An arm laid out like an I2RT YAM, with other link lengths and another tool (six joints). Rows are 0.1 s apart.
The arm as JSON. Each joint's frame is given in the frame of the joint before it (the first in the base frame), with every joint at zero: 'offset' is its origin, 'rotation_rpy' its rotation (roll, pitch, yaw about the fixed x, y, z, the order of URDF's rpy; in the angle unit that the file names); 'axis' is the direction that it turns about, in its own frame. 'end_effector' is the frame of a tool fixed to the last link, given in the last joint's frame.
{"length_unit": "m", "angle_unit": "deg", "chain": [
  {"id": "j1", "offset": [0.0, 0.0, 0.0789], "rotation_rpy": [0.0, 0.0, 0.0], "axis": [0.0, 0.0, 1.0]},
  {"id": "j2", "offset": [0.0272, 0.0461, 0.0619], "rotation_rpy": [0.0, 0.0, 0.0], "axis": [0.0, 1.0, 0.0]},
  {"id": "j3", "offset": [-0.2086, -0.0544, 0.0], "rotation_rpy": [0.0, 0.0, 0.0], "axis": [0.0, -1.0, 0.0]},
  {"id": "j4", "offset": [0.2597, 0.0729, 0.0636], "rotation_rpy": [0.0, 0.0, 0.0], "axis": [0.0, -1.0, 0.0]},
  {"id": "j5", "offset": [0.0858, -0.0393, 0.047], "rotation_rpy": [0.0, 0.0, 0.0], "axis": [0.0, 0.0, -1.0]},
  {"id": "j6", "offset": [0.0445, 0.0, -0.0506], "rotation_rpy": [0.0, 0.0, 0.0], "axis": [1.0, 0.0, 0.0]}
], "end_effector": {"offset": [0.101, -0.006, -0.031], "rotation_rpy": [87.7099, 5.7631, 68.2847]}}
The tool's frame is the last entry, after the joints.
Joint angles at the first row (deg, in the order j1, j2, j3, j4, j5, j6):
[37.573 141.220 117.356 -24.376 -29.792 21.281]
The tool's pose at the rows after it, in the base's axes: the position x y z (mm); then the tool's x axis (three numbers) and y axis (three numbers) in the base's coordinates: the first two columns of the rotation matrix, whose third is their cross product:
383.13 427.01 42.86 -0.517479 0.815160 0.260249 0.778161 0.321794 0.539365
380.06 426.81 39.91 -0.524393 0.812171 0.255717 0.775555 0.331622 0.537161
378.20 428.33 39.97 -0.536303 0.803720 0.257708 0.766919 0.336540 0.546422
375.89 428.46 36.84 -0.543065 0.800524 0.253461 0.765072 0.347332 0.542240
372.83 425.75 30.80 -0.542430 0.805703 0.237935 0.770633 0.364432 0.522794
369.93 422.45 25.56 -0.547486 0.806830 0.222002 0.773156 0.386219 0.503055
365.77 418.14 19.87 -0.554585 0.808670 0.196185 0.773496 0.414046 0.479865
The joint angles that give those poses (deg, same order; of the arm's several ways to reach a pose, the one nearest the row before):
[37.687 141.317 117.078 -24.542 -30.398 21.051]
[37.882 141.158 116.391 -24.465 -30.405 20.599]
[38.056 140.756 115.495 -23.508 -30.791 20.196]
[38.221 141.052 115.557 -23.876 -30.857 19.705]
[38.359 141.716 116.244 -25.765 -30.259 19.076]
[38.405 142.526 117.346 -28.115 -29.919 18.027]
[38.585 143.255 118.462 -30.999 -29.066 16.665]

